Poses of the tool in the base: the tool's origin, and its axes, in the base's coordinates. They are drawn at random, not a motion.
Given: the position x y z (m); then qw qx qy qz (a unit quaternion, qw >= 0).
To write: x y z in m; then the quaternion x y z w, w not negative. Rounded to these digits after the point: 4 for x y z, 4 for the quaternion.
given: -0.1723, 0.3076, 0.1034, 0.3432, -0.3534, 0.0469, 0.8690
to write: -0.1723, 0.3076, 0.1034, -0.3534, 0.0469, 0.8690, 0.3432
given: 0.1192, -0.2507, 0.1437, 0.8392, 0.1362, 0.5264, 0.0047
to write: 0.1192, -0.2507, 0.1437, 0.1362, 0.5264, 0.0047, 0.8392
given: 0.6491, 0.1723, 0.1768, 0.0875, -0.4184, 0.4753, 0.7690
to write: 0.6491, 0.1723, 0.1768, -0.4184, 0.4753, 0.7690, 0.0875
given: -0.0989, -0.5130, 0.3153, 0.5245, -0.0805, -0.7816, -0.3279
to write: -0.0989, -0.5130, 0.3153, -0.0805, -0.7816, -0.3279, 0.5245
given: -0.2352, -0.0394, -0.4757, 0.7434, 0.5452, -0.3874, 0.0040
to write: -0.2352, -0.0394, -0.4757, 0.5452, -0.3874, 0.0040, 0.7434
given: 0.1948, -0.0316, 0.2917, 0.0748, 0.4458, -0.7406, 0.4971
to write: 0.1948, -0.0316, 0.2917, 0.4458, -0.7406, 0.4971, 0.0748
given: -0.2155, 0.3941, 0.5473, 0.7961, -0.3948, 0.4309, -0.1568
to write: -0.2155, 0.3941, 0.5473, -0.3948, 0.4309, -0.1568, 0.7961
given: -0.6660, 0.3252, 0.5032, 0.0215, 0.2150, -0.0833, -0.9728
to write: -0.6660, 0.3252, 0.5032, 0.2150, -0.0833, -0.9728, 0.0215
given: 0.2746, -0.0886, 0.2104, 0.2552, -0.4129, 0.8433, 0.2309
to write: 0.2746, -0.0886, 0.2104, -0.4129, 0.8433, 0.2309, 0.2552
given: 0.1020, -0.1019, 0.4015, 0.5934, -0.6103, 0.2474, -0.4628
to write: 0.1020, -0.1019, 0.4015, -0.6103, 0.2474, -0.4628, 0.5934
